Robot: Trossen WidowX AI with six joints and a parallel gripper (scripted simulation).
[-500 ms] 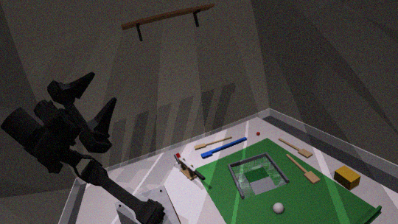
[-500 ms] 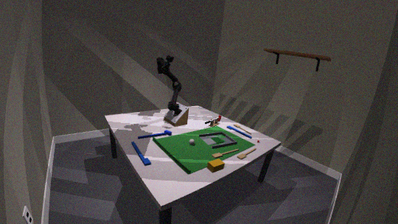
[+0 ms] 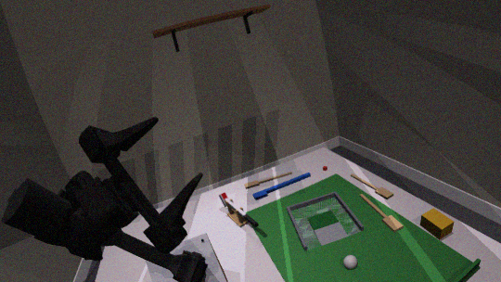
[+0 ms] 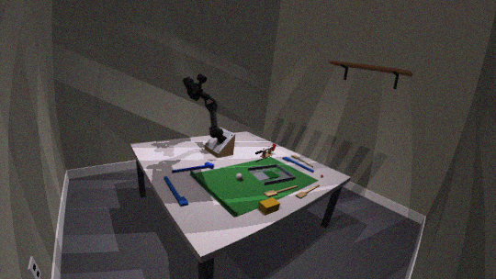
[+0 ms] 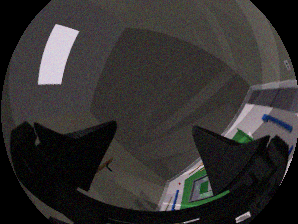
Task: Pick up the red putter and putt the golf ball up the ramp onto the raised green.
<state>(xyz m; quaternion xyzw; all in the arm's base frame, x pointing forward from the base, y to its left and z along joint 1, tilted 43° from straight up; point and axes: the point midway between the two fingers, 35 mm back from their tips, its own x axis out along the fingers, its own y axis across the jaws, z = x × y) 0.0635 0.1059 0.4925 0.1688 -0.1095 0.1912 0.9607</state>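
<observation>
My gripper tip is 560 mm to the right of the red putter, 500 mm above it and 80 mm short of it. The rest, counted from my gripper tip: white golf ball: 530 mm below, 320 mm ahead, 120 mm to the left; then wooden stand: 580 mm to the left, 520 mm below, 80 mm ahead; then green mat: 560 mm below, 360 mm ahead, 240 mm to the left.
</observation>
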